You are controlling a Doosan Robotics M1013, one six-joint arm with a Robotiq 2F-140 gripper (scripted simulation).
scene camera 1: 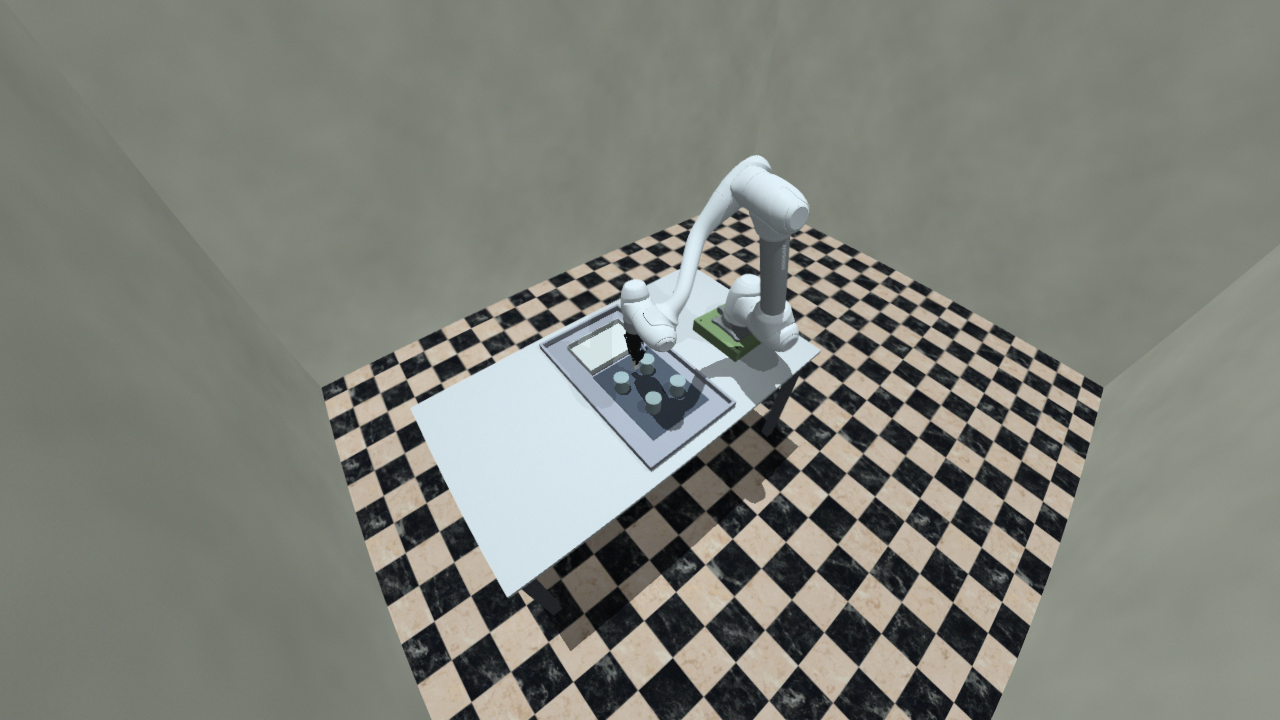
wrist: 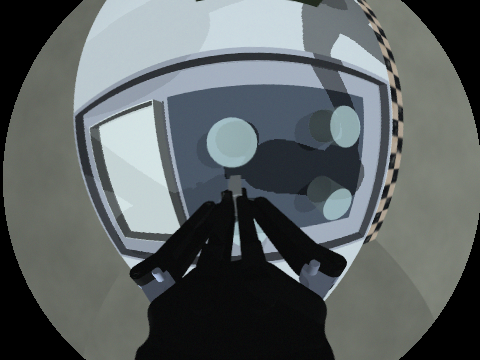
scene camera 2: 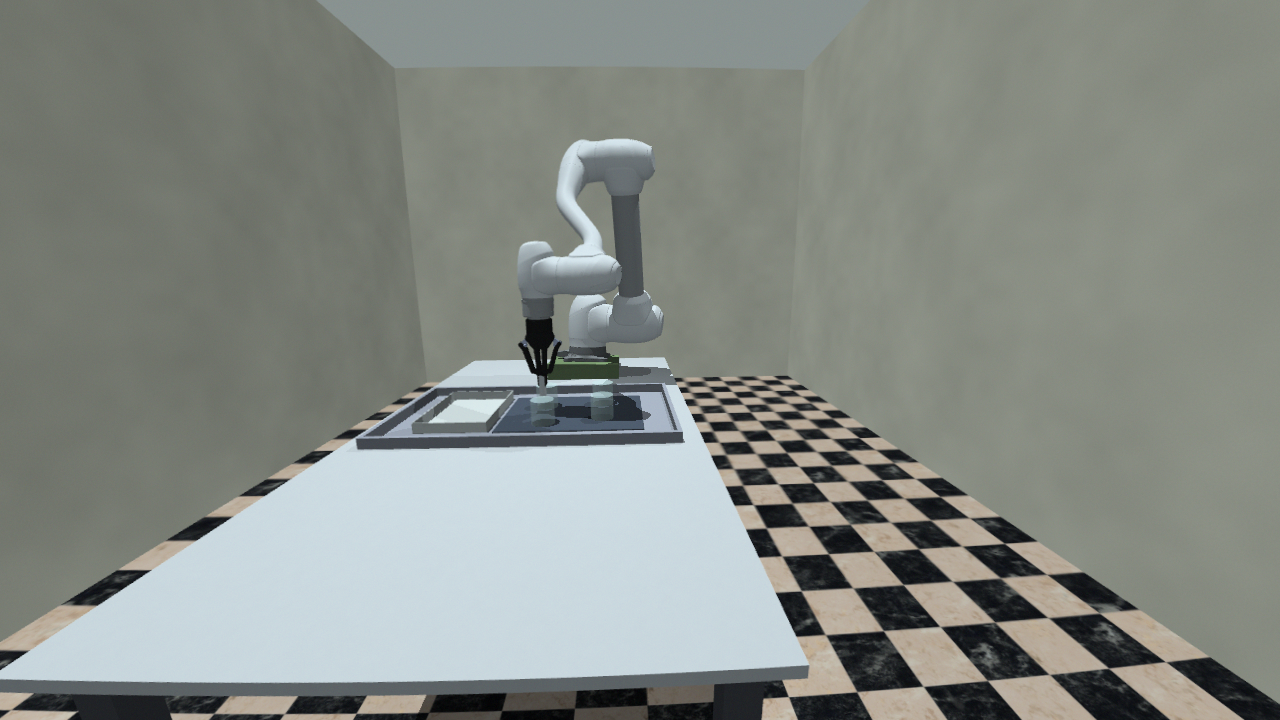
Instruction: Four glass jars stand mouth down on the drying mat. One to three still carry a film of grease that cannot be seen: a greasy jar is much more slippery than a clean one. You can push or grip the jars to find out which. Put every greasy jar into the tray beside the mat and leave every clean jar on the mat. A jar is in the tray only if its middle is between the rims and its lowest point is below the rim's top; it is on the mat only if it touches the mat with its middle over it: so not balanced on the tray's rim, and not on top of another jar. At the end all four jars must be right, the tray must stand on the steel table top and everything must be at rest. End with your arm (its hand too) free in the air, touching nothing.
Note:
In view: the gripper (scene camera 2: 543, 396), a pale tray (scene camera 2: 471, 411) and a mat (scene camera 1: 673, 409).
The pale tray also shows in scene camera 1 (scene camera 1: 598, 349) and in the wrist view (wrist: 124, 146). The gripper also shows in the wrist view (wrist: 236, 183). The mat is seen too in the wrist view (wrist: 287, 159) and in scene camera 2 (scene camera 2: 573, 413).

